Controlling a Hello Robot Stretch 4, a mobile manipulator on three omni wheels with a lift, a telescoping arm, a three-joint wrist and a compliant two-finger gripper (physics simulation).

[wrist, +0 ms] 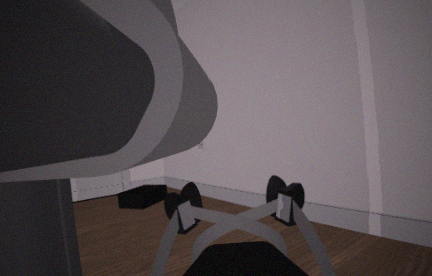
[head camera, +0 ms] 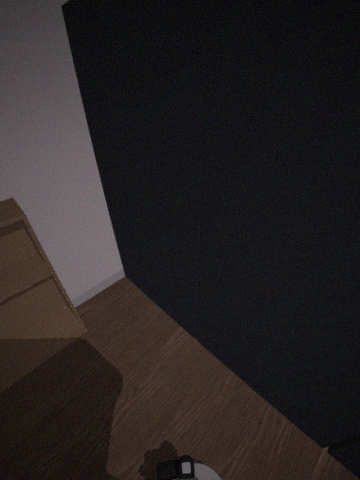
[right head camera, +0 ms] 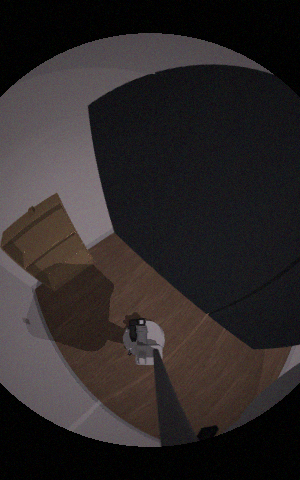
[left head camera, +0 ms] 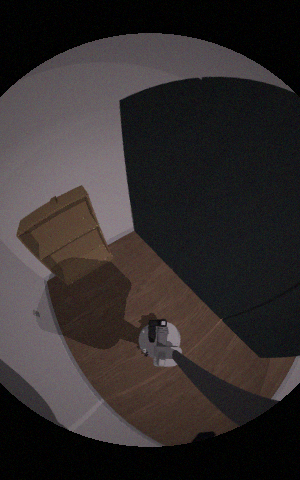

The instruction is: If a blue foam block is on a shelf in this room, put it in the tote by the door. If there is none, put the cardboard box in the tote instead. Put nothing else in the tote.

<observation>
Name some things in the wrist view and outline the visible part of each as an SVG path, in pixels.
My gripper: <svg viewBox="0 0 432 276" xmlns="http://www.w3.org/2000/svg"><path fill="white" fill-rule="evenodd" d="M319 236L301 210L305 201L304 188L301 183L291 183L287 186L280 177L273 175L270 177L267 185L266 204L236 215L204 209L200 192L193 182L187 183L181 190L180 195L173 192L167 193L165 196L164 207L170 222L161 239L151 276L164 275L165 266L176 235L187 234L201 220L216 224L202 232L195 240L191 252L192 265L183 276L309 276L287 258L287 247L282 236L270 226L256 221L268 215L271 215L275 220L288 227L297 225L310 246L322 275L336 276ZM203 250L211 242L234 229L255 234L270 242L254 241L215 244Z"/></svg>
A black tote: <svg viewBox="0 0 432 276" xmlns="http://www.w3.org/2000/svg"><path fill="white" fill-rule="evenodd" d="M167 185L142 185L118 193L119 208L145 209L165 199Z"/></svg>
</observation>
